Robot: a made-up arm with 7 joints.
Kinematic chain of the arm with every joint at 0, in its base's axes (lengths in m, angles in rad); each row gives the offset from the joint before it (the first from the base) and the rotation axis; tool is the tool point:
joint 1: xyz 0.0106 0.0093 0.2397 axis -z
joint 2: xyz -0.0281 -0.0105 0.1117 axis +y
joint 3: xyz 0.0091 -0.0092 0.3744 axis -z
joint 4: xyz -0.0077 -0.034 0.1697 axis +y
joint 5: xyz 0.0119 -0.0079 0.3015 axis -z
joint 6: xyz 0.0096 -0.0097 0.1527 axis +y
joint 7: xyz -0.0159 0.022 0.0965 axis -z
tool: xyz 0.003 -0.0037 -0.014
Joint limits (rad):
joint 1: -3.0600..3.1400
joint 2: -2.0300..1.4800
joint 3: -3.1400..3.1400
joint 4: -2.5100..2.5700
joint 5: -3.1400..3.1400
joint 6: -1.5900..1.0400
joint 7: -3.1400..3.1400
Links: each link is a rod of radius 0.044 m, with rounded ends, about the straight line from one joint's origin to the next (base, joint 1, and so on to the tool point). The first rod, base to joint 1, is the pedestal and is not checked.
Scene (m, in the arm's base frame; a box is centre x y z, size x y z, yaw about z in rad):
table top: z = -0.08
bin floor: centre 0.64 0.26 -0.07 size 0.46 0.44 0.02 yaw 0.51
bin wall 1: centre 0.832 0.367 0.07 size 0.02 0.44 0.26 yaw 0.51
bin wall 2: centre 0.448 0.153 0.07 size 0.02 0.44 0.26 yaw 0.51
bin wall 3: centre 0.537 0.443 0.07 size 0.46 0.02 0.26 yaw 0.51
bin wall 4: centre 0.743 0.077 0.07 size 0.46 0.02 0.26 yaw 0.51
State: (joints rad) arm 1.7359 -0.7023 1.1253 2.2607 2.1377 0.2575 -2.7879
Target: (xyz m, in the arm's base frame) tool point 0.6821 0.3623 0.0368
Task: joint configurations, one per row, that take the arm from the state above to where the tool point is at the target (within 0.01 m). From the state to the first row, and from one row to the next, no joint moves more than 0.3 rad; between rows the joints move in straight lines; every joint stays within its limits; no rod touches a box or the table.
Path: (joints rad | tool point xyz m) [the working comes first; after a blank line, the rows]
Joints at the target: 3.1319 -1.4165 2.3341 1.4689 2.1795 0.4668 -2.7782
Straight joint move there: touches bin wall 3.

1: 2.0167 -0.7367 1.3644 2.1363 2.1442 0.2999 -2.7856 | -0.3348 0.3571 0.5537
2: 2.2975 -0.7711 1.6035 2.0118 2.1507 0.3424 -2.7833 | -0.1614 0.5528 0.5154
3: 2.5784 -0.8055 1.8426 1.8874 2.1571 0.3848 -2.7810 | 0.1136 0.6433 0.4646
4: 2.8592 -0.8399 2.0817 1.7630 2.1636 0.4273 -2.7787 | 0.4231 0.5811 0.4097
5: 3.1400 -0.8743 2.3209 1.6386 2.1701 0.4697 -2.7764 | 0.6821 0.3623 0.3604
6: 3.1359 -1.1454 2.3275 1.5537 2.1748 0.4683 -2.7773 | 0.7024 0.3638 0.2034
7: 3.1319 -1.4165 2.3341 1.4689 2.1795 0.4668 -2.7782 | 0.6821 0.3623 0.0368

